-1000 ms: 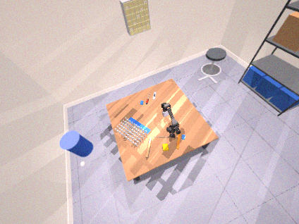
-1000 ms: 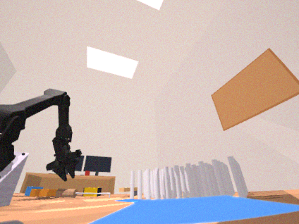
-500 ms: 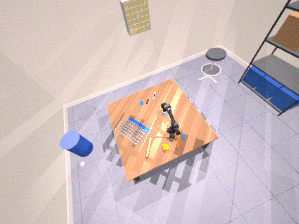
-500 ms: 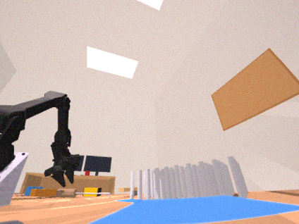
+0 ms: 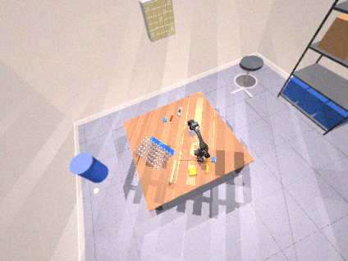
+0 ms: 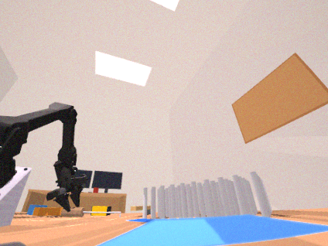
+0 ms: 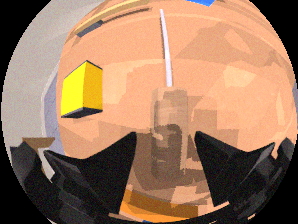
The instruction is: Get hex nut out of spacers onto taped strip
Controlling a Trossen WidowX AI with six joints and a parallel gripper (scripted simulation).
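The orange bar lies 8 cm behind my gripper tip, 11 cm to the left of it and 1 cm below it. Also, from my gripper tip: blue taped strip 30 cm ahead, 40 cm to the right, 3 cm below.
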